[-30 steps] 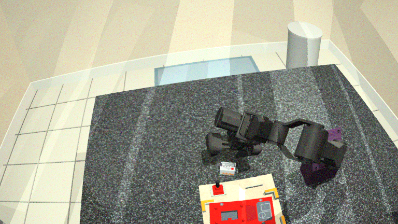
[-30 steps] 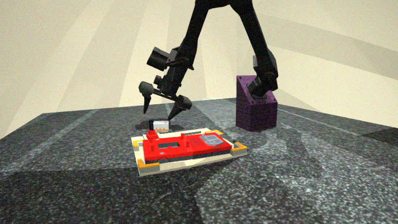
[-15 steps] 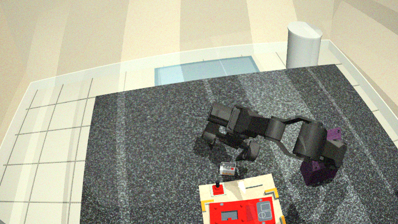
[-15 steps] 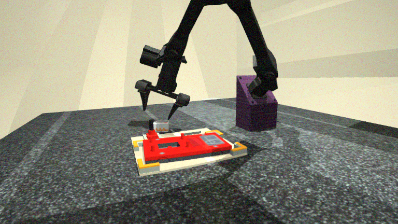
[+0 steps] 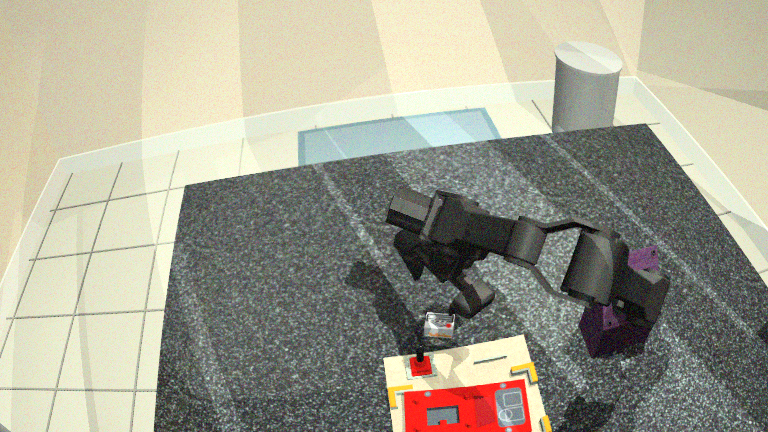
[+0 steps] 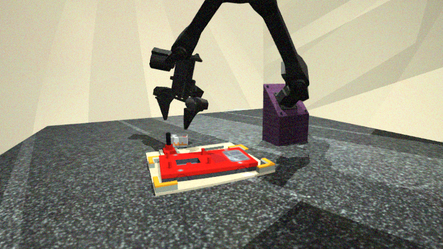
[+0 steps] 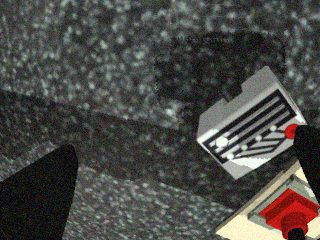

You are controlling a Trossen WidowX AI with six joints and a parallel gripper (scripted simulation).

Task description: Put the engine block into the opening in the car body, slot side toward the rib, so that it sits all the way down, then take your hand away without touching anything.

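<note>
Right now my gripper tip is 1 cm past the engine block, 3 cm to the right of it and 5 cm above it. From my gripper tip the other things lie so: cream base plate: 1 cm behind, 21 cm to the left, 5 cm below; then black peg: 4 cm ahead, 11 cm to the left, 2 cm below.
</note>
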